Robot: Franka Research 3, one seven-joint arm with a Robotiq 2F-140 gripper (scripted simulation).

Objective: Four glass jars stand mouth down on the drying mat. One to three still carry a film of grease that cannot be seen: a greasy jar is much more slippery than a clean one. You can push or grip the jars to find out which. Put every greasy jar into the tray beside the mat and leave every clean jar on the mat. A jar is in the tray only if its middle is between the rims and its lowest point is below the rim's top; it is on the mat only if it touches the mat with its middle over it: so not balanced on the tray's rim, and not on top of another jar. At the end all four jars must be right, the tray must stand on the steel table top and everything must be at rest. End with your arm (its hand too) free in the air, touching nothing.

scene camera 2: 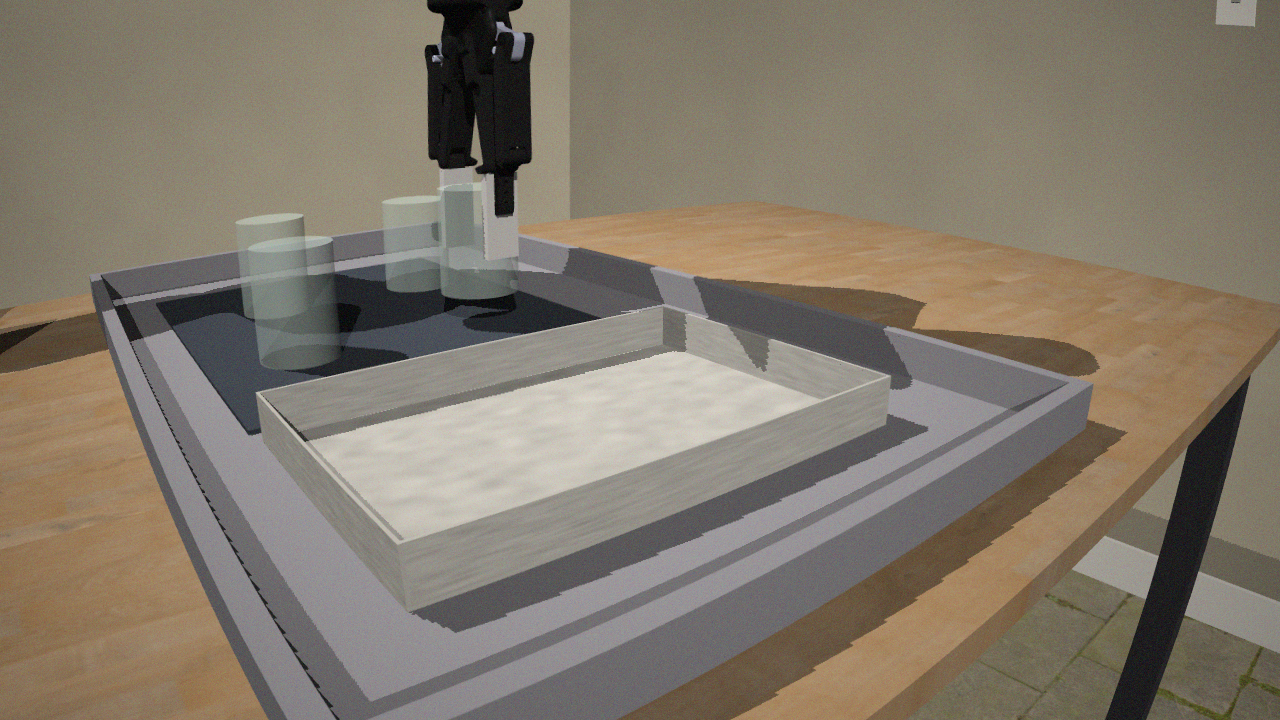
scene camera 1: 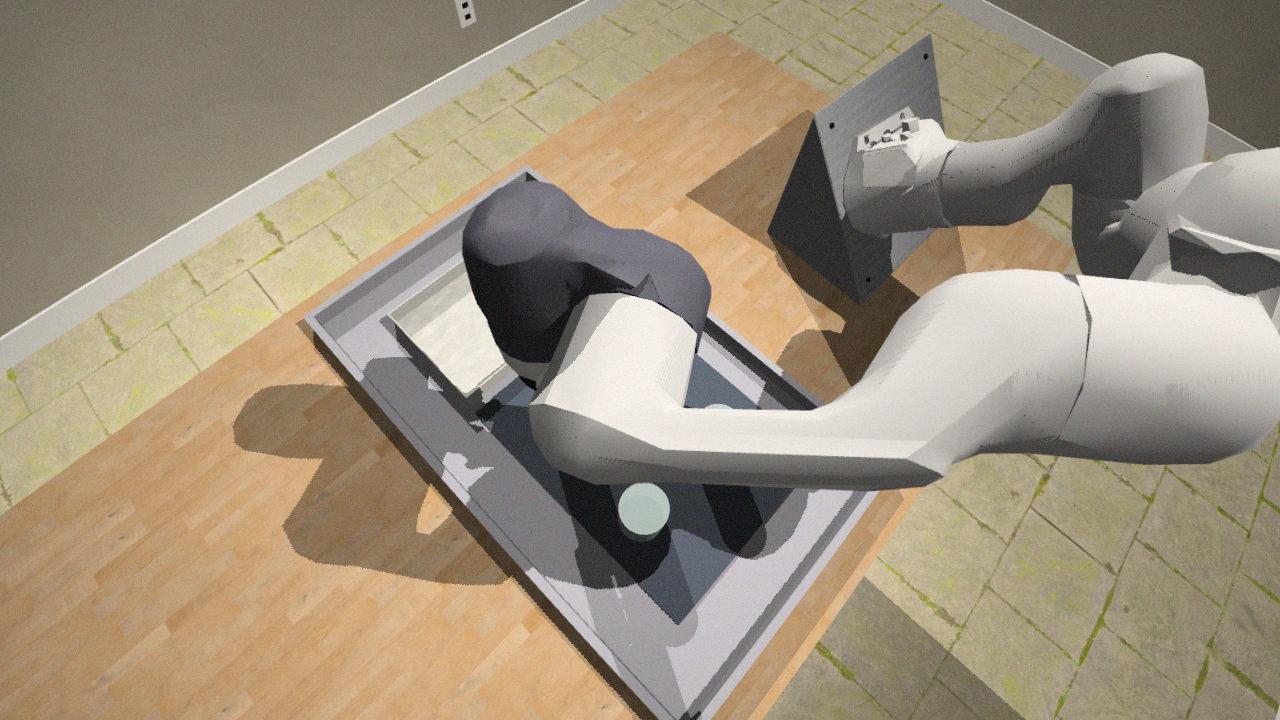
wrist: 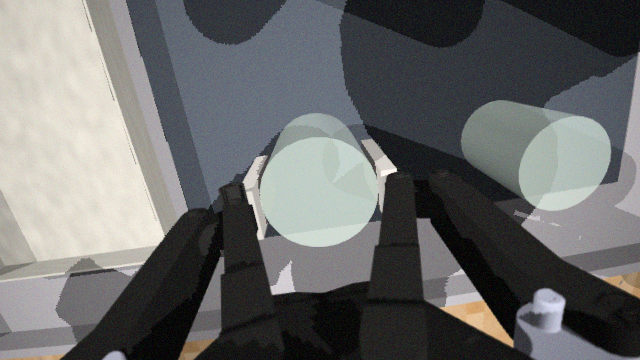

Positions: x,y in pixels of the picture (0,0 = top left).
glass jar: scene camera 2; scene camera 1; wrist 554,160
pale tray: scene camera 2; scene camera 1 446,324; wrist
same spot on glass jar: (scene camera 1: 643,510) = (scene camera 2: 415,199)
same spot on pale tray: (wrist: 80,204) = (scene camera 2: 687,390)
